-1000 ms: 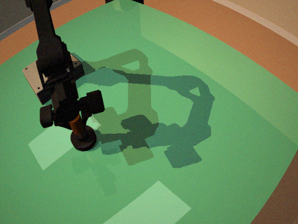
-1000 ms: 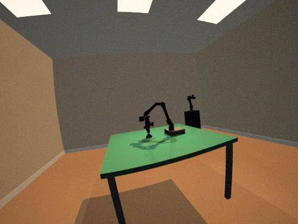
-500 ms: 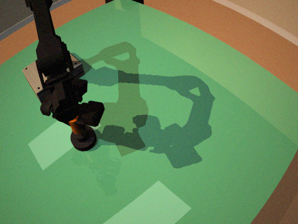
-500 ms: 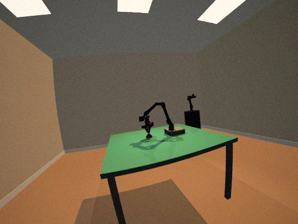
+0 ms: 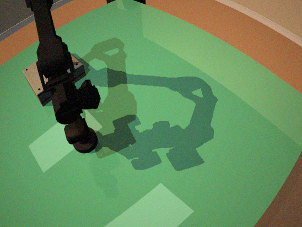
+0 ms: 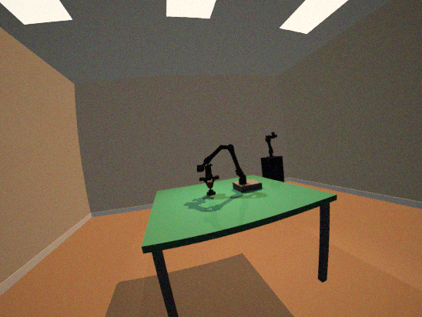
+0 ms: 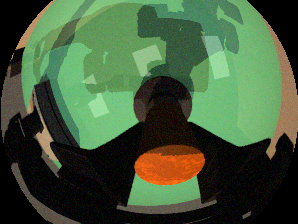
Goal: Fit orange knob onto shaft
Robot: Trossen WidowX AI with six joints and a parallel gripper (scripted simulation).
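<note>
Now: gripper tip 30 mm below the orange knob. The rest, counted from my gripper tip: pedestal: 40 mm below.
</note>
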